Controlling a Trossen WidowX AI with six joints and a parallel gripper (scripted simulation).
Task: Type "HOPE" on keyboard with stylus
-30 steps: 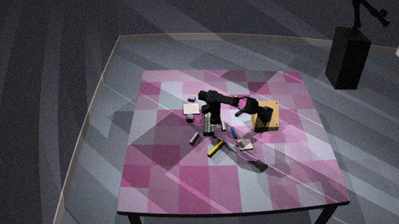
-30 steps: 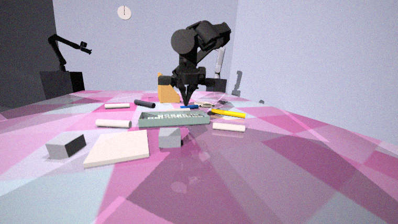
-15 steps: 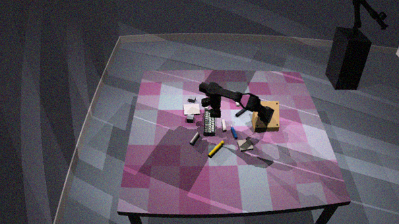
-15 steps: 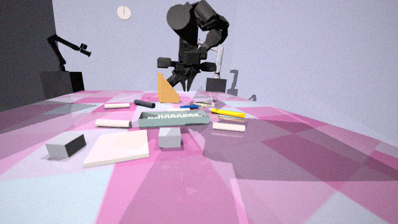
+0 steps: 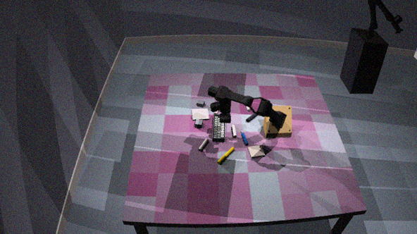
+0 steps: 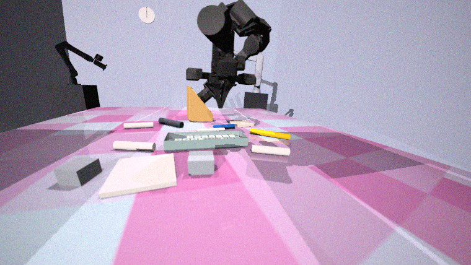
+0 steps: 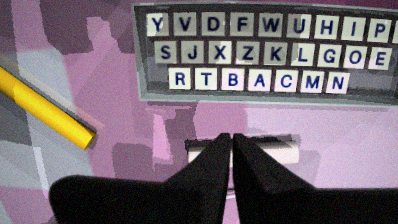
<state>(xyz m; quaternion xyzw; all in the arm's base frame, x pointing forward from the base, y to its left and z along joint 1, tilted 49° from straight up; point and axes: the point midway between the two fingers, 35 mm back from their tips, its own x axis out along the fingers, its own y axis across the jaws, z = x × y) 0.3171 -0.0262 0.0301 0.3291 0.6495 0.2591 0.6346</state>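
Now: gripper tip 11 cm past the blue stylus, 9 cm above it and 3 cm to the right of it. The rest, counted from my gripper tip: white flat plate: 18 cm to the right, 14 cm ahead, 9 cm below; then black cylinder: 20 cm behind, 14 cm to the right, 8 cm below; then yellow cylinder: 19 cm to the left, 9 cm below.
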